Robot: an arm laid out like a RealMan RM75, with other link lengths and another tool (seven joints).
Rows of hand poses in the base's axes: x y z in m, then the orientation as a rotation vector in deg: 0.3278, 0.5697, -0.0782, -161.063, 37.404, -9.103; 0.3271, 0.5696, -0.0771, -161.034, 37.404, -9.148; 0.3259, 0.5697, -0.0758, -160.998, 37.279, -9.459; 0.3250, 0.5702, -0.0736, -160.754, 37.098, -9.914; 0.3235, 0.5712, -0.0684, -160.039, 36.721, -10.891; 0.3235, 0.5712, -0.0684, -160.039, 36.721, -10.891; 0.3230, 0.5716, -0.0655, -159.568, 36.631, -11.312; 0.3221, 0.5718, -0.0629, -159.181, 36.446, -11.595; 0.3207, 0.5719, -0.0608, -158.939, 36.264, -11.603; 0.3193, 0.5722, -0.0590, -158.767, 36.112, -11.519; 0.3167, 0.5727, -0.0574, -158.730, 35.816, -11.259; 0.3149, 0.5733, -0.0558, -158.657, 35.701, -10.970; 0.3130, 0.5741, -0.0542, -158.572, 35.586, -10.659; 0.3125, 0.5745, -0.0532, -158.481, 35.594, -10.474; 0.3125, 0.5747, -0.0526, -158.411, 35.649, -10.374; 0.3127, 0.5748, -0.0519, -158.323, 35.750, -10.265; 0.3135, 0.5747, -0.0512, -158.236, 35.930, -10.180; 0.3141, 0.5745, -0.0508, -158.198, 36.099, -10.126; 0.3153, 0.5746, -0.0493, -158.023, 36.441, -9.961; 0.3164, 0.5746, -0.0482, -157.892, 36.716, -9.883; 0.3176, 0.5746, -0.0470, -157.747, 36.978, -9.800; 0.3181, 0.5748, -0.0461, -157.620, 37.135, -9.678; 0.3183, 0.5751, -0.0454, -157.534, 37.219, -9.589; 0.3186, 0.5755, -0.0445, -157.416, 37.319, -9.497
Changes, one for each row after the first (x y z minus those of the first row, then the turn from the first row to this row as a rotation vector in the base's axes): -0.0007, -0.0001, 0.0011, 0.018, -0.036, -0.007; -0.0019, 0.0000, 0.0024, 0.010, -0.264, 0.046; -0.0028, 0.0005, 0.0046, 0.177, -0.643, 0.102; -0.0043, 0.0015, 0.0098, 0.711, -1.503, 0.194; -0.0043, 0.0015, 0.0098, 0.711, -1.503, 0.194; -0.0048, 0.0019, 0.0127, 1.082, -1.905, 0.168; -0.0057, 0.0021, 0.0153, 1.418, -2.210, 0.227; -0.0071, 0.0022, 0.0174, 1.674, -2.300, 0.324; -0.0085, 0.0025, 0.0192, 1.880, -2.308, 0.417; -0.0111, 0.0030, 0.0208, 2.018, -2.186, 0.639; -0.0129, 0.0036, 0.0224, 2.168, -2.030, 0.736; -0.0148, 0.0044, 0.0240, 2.333, -1.862, 0.834; -0.0153, 0.0048, 0.0250, 2.458, -1.761, 0.836; -0.0153, 0.0050, 0.0256, 2.537, -1.705, 0.800; -0.0151, 0.0051, 0.0263, 2.628, -1.641, 0.731; -0.0143, 0.0050, 0.0270, 2.700, -1.582, 0.607; -0.0137, 0.0048, 0.0274, 2.721, -1.533, 0.492; -0.0125, 0.0049, 0.0289, 2.868, -1.421, 0.255; -0.0114, 0.0049, 0.0300, 2.964, -1.364, 0.059; -0.0102, 0.0049, 0.0312, 3.076, -1.309, -0.128; -0.0097, 0.0051, 0.0321, 3.197, -1.238, -0.238; -0.0095, 0.0054, 0.0328, 3.283, -1.188, -0.297; -0.0092, 0.0058, 0.0337, 3.398, -1.142, -0.370
